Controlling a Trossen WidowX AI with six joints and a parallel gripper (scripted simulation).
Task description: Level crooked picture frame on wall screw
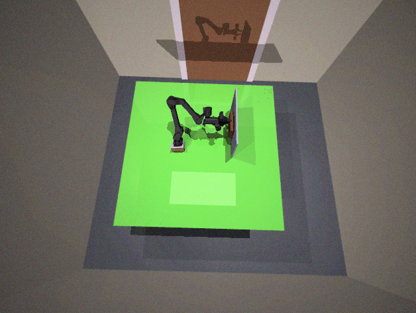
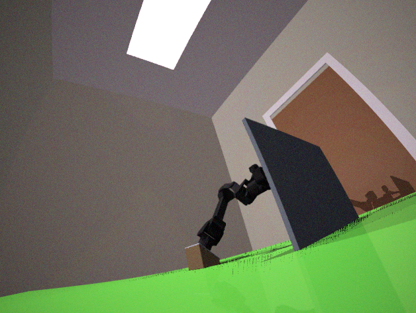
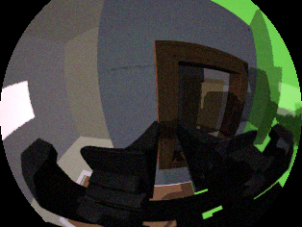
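Now: the brown picture frame 1 cm ahead of my gripper tip, 1 cm to the right of it and 5 cm below it. The rest, counted from my gripper tip: grey wall panel (2 cm ahead, 1 cm to the left, 7 cm below).
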